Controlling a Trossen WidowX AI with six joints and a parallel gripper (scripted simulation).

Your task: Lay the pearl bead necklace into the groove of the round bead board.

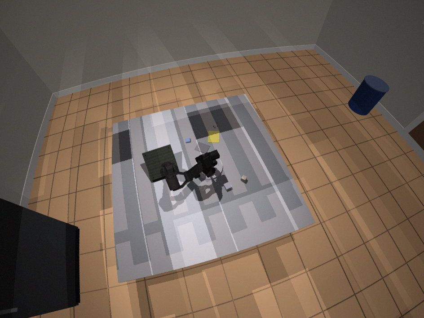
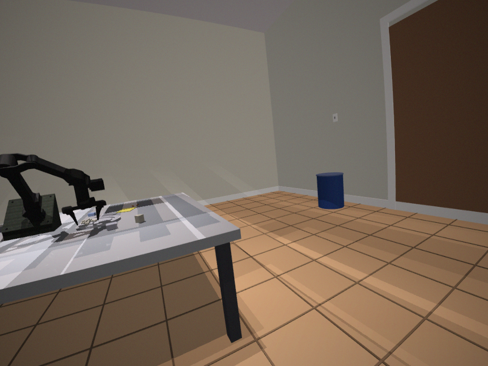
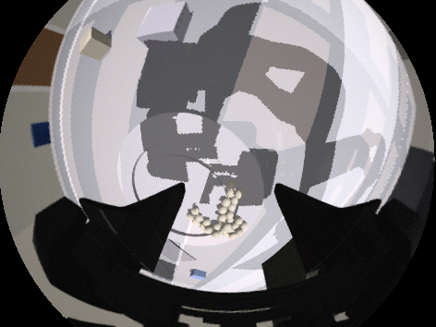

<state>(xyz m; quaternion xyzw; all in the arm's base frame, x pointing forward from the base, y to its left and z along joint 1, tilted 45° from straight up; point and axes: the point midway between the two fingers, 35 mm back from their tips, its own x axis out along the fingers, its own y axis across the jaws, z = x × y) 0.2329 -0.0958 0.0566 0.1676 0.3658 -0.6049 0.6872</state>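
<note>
Now: gripper tip 50 mm short of the round bead board, 50 mm to the right of it and 10 mm above it. From my gripper tip the other things lie so: grey card 60 mm ahead, 230 mm to the left, 20 mm below; beige cube 240 mm ahead, 140 mm to the right; white block 120 mm ahead, 150 mm to the right, 10 mm below.
</note>
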